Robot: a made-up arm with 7 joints.
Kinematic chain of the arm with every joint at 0, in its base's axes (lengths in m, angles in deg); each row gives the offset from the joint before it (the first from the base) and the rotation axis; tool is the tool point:
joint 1: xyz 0 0 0.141 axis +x
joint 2: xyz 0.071 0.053 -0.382 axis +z
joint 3: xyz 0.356 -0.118 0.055 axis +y
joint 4: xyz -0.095 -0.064 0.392 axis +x
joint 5: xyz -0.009 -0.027 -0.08 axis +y
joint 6: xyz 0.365 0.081 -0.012 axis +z
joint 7: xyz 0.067 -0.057 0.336 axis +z
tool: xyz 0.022 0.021 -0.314
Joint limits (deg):
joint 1: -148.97..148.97
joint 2: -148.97..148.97
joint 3: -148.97..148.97
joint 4: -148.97..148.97
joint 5: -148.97..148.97
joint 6: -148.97..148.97
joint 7: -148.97..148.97
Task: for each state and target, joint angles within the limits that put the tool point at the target. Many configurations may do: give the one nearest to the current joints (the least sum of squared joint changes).
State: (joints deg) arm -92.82 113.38 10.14 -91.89 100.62 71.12 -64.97
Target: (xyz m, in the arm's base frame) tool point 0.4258 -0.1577 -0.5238
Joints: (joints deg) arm -94.63 132.87 12.62 -81.76 101.78 76.19 -63.35
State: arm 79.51 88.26 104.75 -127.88 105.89 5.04 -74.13
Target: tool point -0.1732 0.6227 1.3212
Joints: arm 72.67 124.73 102.33 -137.35 110.71 0.84 -75.14
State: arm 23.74 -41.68 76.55 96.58 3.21 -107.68 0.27
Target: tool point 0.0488 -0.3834 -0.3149
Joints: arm 49.43 -76.15 14.65 96.20 -13.16 -114.26 -6.42
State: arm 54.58 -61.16 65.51 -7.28 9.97 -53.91 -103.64
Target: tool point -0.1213 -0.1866 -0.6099
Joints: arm 45.15 -83.64 59.58 -10.91 13.95 -55.87 -103.90
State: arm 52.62 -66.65 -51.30 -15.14 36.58 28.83 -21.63
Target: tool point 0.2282 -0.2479 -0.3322
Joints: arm 47.36 -53.65 -39.16 -13.89 38.47 29.48 -22.85
